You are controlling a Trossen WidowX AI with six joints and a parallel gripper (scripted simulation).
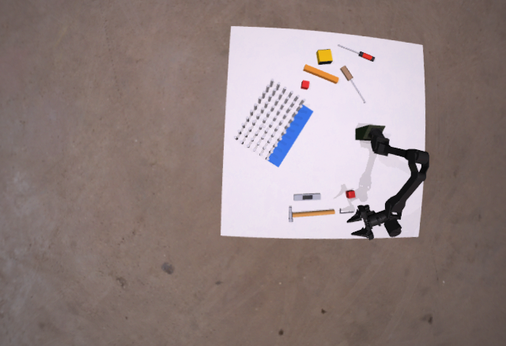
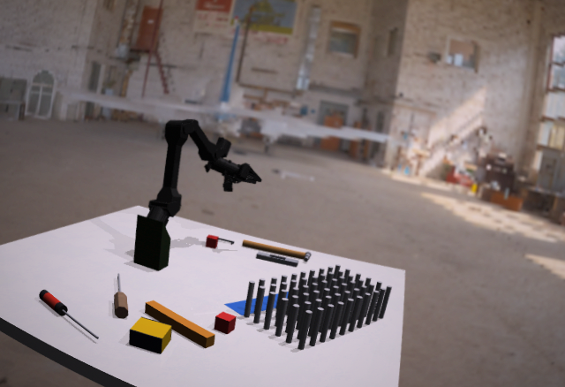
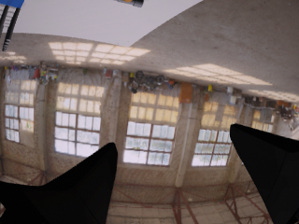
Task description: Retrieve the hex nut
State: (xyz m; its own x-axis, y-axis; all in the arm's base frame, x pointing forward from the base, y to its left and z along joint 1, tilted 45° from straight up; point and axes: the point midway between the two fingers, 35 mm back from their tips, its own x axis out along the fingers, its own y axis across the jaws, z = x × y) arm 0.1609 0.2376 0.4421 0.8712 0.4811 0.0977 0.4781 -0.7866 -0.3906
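Now: the hook tool 78 cm to the right of my gripper tip, 26 cm below it and 13 cm behind it. From my gripper tip the other things lie so: orange bar 85 cm to the right, 26 cm below, 9 cm ahead; then blue taped strip 47 cm to the right, 27 cm below, 27 cm ahead; then grey bar tool 26 cm below, 15 cm ahead, 10 cm to the right.
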